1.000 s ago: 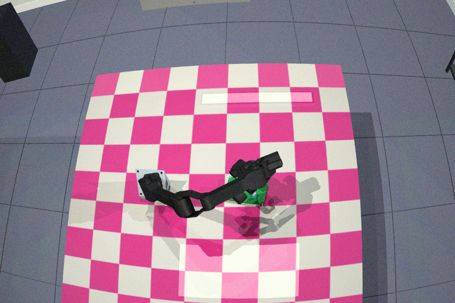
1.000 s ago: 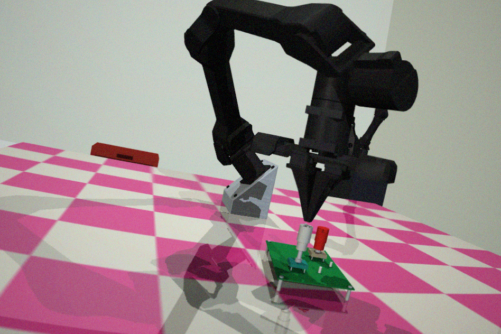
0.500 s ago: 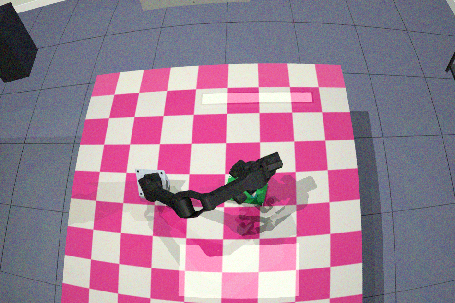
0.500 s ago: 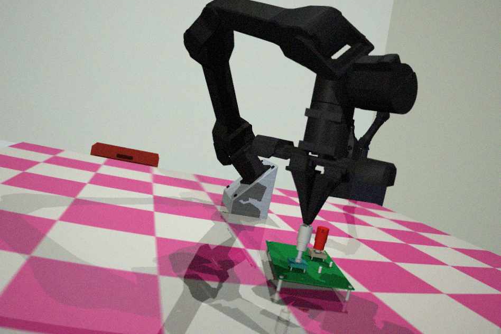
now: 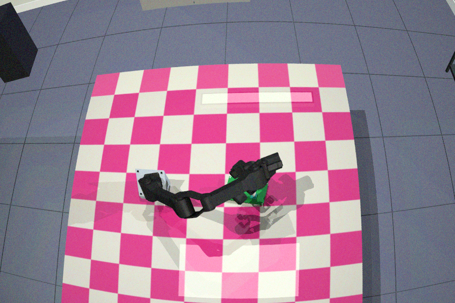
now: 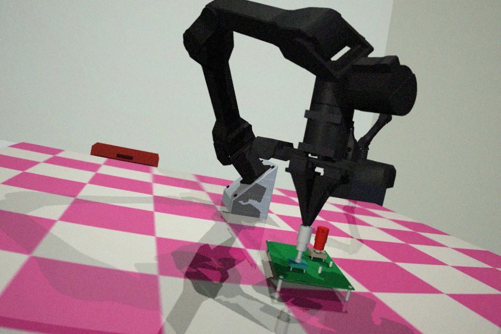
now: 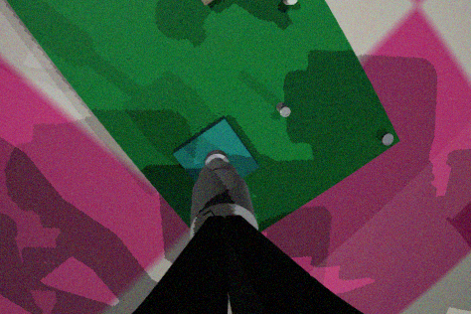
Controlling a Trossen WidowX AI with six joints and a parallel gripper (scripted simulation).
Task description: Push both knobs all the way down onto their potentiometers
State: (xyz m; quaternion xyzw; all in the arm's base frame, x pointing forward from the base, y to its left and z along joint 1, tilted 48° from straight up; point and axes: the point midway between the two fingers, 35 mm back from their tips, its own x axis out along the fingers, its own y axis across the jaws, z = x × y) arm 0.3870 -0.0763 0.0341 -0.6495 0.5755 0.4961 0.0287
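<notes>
Right now the white knob is 1 cm below my gripper tip. Round my gripper tip: red knob (6 cm to the left, 4 cm behind, 3 cm below).
</notes>
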